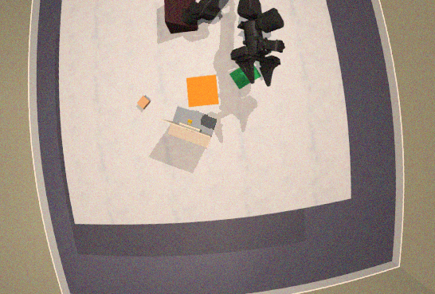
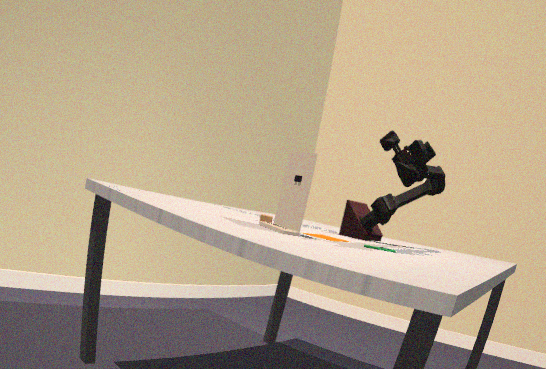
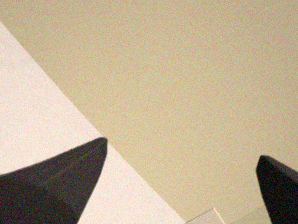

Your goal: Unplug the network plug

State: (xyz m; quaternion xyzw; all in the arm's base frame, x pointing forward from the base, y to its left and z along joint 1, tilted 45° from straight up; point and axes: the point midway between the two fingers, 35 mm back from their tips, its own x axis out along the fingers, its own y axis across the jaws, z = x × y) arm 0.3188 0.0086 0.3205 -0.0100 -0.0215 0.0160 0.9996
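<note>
The network plug is 230 mm to the right of my gripper tip, 130 mm below it and 100 mm ahead of it. From my gripper tip the other things lie so: panel (240 mm to the right, 190 mm below, 120 mm ahead); then orange marked square (290 mm below, 190 mm to the right, 30 mm behind).
</note>
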